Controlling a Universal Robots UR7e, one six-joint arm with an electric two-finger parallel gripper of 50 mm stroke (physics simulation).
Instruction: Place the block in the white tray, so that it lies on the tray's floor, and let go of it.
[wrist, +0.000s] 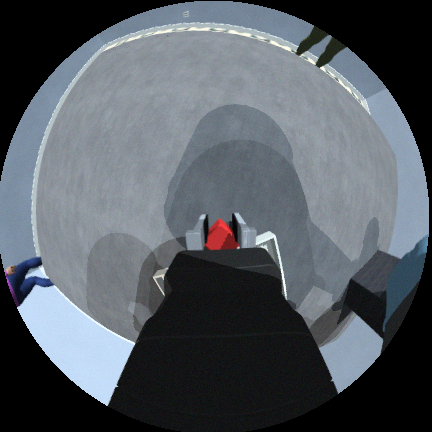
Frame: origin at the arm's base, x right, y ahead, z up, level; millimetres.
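Seen in the pictures: gripper, fingertip midpoint: (219, 222).
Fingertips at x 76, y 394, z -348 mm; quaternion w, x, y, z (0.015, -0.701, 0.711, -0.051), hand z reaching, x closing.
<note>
Pixels of each thing's top centre, then the offset from my fingertips to it. "spot": a spot on its surface instead.
- red block, middle of its top: (222, 243) dz +25, dx -18, dy +0 mm
- white tray, surface spot: (277, 250) spot: dz +9, dx -41, dy -72 mm
- container, surface spot: (159, 278) spot: dz -2, dx -77, dy +91 mm
The red block (221, 237) is between the two grey fingers of my gripper (219, 222), which is shut on it. The block is turned so that a corner points away from the black gripper body, which hides its near part. Part of a white tray (277, 250) shows right of the fingers, its rim running down beside the gripper body. The body hides much of the tray. The frame does not clearly show how high the block is.
A pale corner of a container (159, 278) shows left of the gripper body; whether it belongs to the same tray I cannot tell. A dark box (372, 280) stands at the right, beside a teal shape (410, 280). Legs of figures show at the upper right and left edges.
</note>
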